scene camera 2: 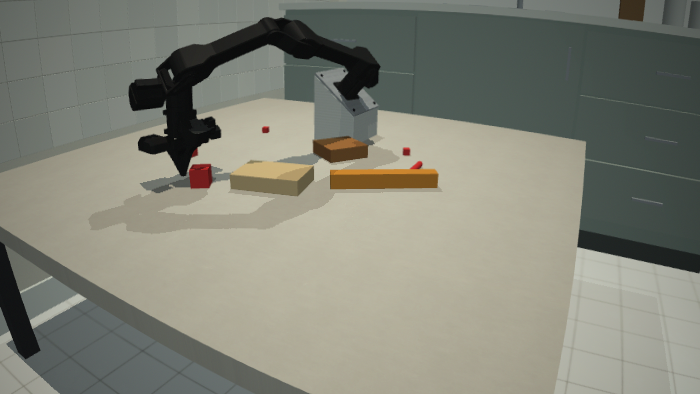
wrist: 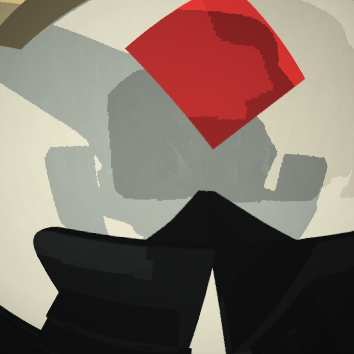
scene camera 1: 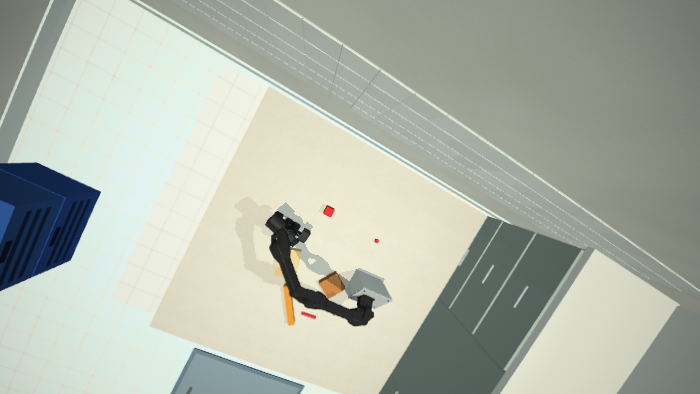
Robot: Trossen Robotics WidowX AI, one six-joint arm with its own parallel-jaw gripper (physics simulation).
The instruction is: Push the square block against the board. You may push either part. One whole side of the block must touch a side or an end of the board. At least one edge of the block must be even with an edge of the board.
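Places are measured from the arm's base along level axes (x ahead, y left, z up), in metres.
Where they show: gripper, fingertip midpoint: [scene camera 2: 183, 175] [wrist: 204, 198] [scene camera 1: 291, 221]; arm's base, origin of the base link: [scene camera 2: 346, 91] [scene camera 1: 365, 298].
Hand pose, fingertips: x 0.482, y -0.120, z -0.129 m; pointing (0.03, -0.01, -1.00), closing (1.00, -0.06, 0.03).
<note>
Each offset is from my fingertips to the top centre of the thing.
A red cube {0.001 m ahead, 0.062 m left, 0.031 m up} [scene camera 2: 200, 176] [wrist: 215, 65] stands on the table, with one corner towards the fingertips in the wrist view. In scene view 1 the arm hides it. A flat tan slab {0.087 m back, 0.187 m left, 0.023 m up} [scene camera 1: 296, 260] [scene camera 2: 272, 172] lies beside it, with a gap between them; the slab's edge shows at the wrist view's top left. A flat, squarish brown block {0.344 m back, 0.189 m left, 0.023 m up} [scene camera 1: 331, 285] [scene camera 2: 340, 149] and a long orange bar {0.204 m back, 0.384 m left, 0.022 m up} [scene camera 1: 289, 305] [scene camera 2: 384, 179] lie apart from each other and the slab. My gripper [scene camera 2: 183, 174] [wrist: 204, 198] is shut and empty, pointing down close beside the red cube, apart from it.
Another red cube {0.127 m back, 0.138 m right, 0.031 m up} [scene camera 1: 328, 211] [scene camera 2: 194, 152] stands behind the gripper in scene view 2. A tiny red cube {0.424 m back, 0.125 m right, 0.007 m up} [scene camera 1: 376, 241] [scene camera 2: 265, 129] lies farther off. Another tiny red cube {0.442 m back, 0.326 m left, 0.007 m up} [scene camera 2: 406, 151] and a red rod {0.327 m back, 0.399 m left, 0.005 m up} [scene camera 1: 308, 315] [scene camera 2: 416, 165] lie near the orange bar.
</note>
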